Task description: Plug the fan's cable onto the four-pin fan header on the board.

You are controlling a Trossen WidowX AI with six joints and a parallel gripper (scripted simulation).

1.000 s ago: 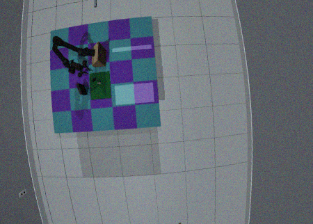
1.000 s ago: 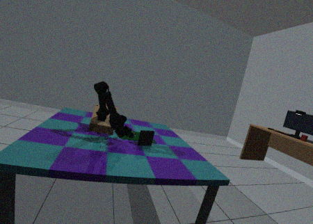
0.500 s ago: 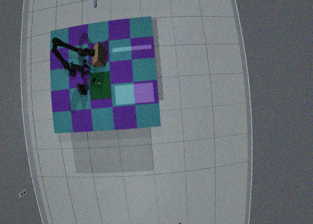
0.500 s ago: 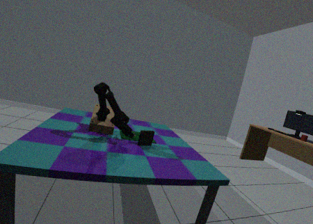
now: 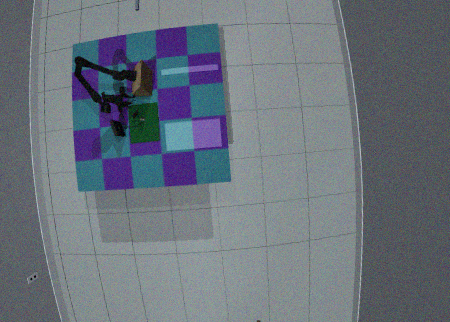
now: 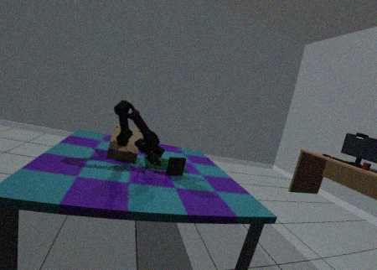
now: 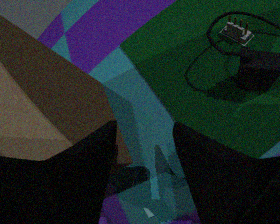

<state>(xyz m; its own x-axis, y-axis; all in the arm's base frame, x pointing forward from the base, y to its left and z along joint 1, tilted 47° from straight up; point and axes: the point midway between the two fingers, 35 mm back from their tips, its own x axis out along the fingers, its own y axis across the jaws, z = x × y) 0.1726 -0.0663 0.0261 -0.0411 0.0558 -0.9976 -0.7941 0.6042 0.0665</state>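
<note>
My gripper tip is 11 cm short of the dark plug and 4 cm above it. Also, from my gripper tip: green board: 16 cm ahead, 7 cm to the left, 7 cm below; then black fan: 21 cm ahead, 11 cm to the right.
</note>
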